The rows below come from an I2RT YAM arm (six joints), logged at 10 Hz.
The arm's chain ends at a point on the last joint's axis. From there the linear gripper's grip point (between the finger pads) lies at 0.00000 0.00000 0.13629 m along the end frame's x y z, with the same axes.
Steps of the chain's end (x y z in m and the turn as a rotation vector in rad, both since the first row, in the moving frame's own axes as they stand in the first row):
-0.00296, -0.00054, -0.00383, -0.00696, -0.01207, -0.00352
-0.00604, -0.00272, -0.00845, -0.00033, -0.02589, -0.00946
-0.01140, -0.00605, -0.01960, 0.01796, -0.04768, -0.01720
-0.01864, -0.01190, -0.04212, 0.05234, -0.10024, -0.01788
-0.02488, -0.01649, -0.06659, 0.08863, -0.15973, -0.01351
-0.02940, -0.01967, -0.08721, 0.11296, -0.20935, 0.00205
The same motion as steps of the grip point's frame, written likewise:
-0.00460, 0.00041, -0.00384, -0.00696, -0.01207, -0.00352
-0.00957, -0.00266, -0.00850, -0.00033, -0.02589, -0.00946
-0.01792, -0.00844, -0.01978, 0.01796, -0.04768, -0.01720
-0.03234, -0.01890, -0.04299, 0.05234, -0.10024, -0.01788
-0.04661, -0.02836, -0.06886, 0.08863, -0.15973, -0.01351
-0.05765, -0.03495, -0.09105, 0.11296, -0.20935, 0.00205

